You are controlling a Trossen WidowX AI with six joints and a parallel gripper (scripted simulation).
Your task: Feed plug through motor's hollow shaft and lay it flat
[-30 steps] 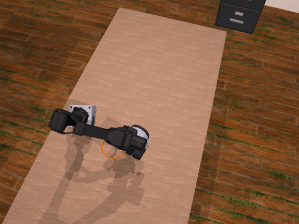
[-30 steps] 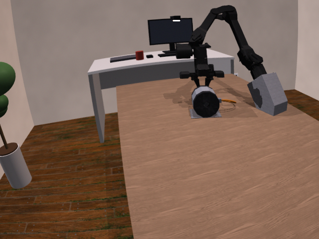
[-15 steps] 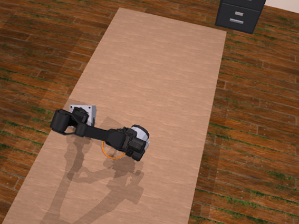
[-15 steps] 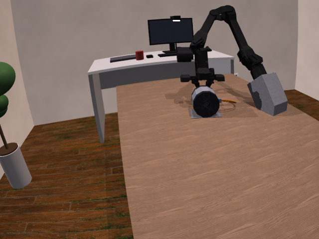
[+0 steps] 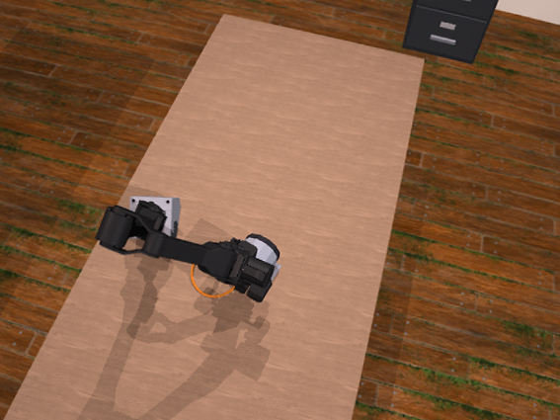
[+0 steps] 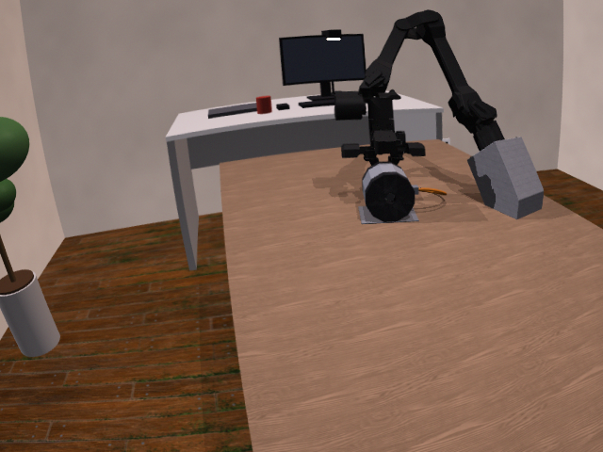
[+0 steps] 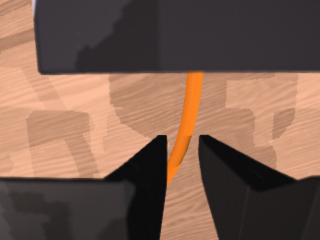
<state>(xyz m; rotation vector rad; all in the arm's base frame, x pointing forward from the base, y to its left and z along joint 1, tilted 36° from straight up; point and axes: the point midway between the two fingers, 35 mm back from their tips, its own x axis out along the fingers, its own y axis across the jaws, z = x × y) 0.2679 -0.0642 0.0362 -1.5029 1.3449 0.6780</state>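
My gripper is now 10 cm to the right of the grey plug, 3 cm short of it and 1 cm above it.
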